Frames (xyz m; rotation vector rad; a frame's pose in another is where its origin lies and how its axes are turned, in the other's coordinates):
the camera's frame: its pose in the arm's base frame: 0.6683 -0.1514 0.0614 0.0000 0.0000 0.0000
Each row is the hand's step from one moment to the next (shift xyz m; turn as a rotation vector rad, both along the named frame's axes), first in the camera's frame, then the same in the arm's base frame.
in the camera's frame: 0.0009 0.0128 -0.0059 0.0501 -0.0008 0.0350
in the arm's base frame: 0.0009 0.0128 -0.0059 0.0501 -0.0008 0.0350
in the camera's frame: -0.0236 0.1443 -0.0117 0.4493 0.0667 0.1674
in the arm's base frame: -0.0236 0.1443 -0.0117 0.4493 0.0667 0.1674
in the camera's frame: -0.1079 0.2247 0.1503 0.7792 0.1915 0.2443
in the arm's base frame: -0.1079 0.2247 0.1503 0.7792 0.1915 0.2443
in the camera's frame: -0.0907 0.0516 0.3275 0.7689 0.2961 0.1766
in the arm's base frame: -0.0907 0.0516 0.3275 0.7689 0.2961 0.1766
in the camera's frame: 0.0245 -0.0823 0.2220 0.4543 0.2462 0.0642
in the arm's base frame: 0.0245 -0.0823 0.2220 0.4543 0.2462 0.0642
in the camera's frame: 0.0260 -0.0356 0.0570 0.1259 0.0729 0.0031
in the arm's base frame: 0.0260 -0.0356 0.0570 0.1259 0.0729 0.0031
